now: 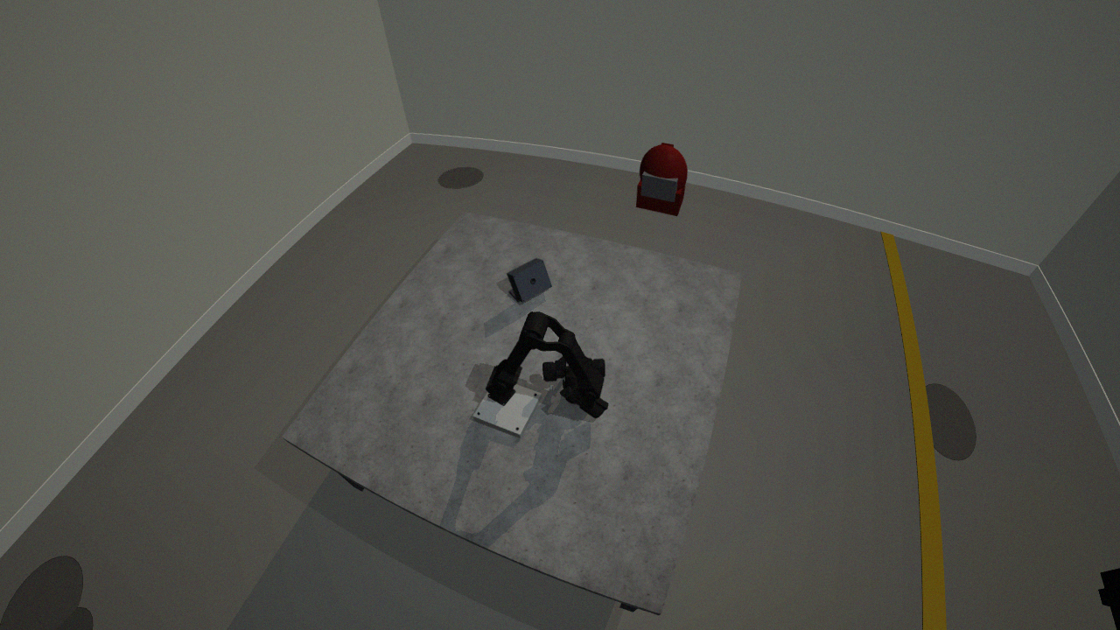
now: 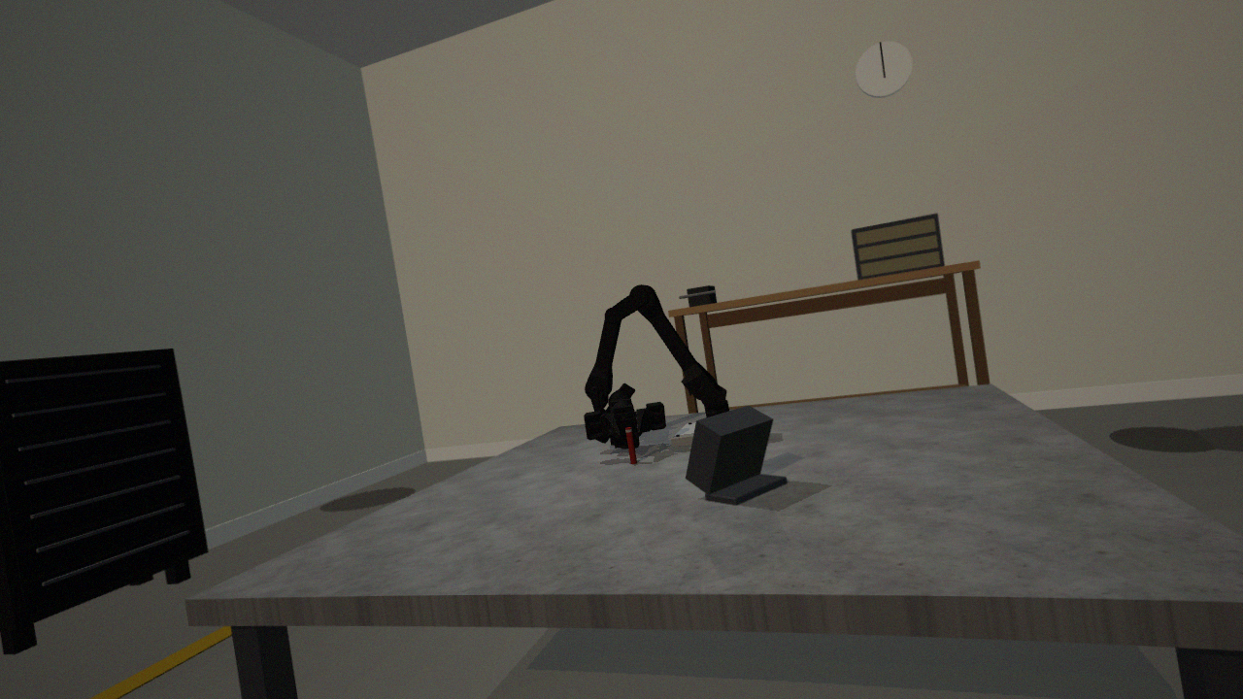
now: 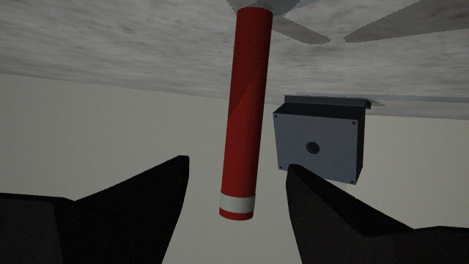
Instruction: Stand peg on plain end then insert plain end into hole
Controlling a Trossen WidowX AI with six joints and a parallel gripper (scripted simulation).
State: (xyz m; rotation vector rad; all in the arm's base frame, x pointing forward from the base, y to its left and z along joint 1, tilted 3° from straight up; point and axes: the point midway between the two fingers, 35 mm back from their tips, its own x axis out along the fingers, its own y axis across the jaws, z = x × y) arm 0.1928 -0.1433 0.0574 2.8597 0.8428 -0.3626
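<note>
My gripper tip is 10 mm above the red peg. The rest, counted from my gripper tip: grey sloped panel: 210 mm ahead, 310 mm to the left, 10 mm above.
</note>
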